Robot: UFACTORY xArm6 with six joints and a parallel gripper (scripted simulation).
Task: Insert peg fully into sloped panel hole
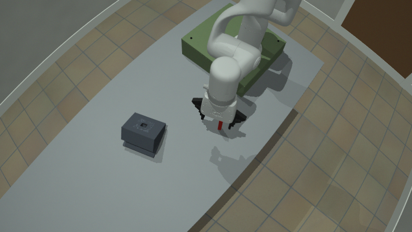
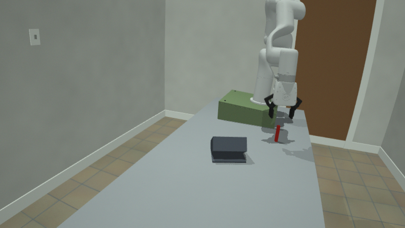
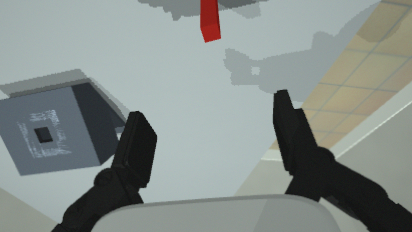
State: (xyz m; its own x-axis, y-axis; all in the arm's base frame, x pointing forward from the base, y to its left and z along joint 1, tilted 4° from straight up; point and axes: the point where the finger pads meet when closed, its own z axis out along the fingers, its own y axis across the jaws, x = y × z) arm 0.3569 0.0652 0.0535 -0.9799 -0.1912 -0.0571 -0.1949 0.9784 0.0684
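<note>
Now: the red peg 30 mm behind my hand and 100 mm below it.
</note>
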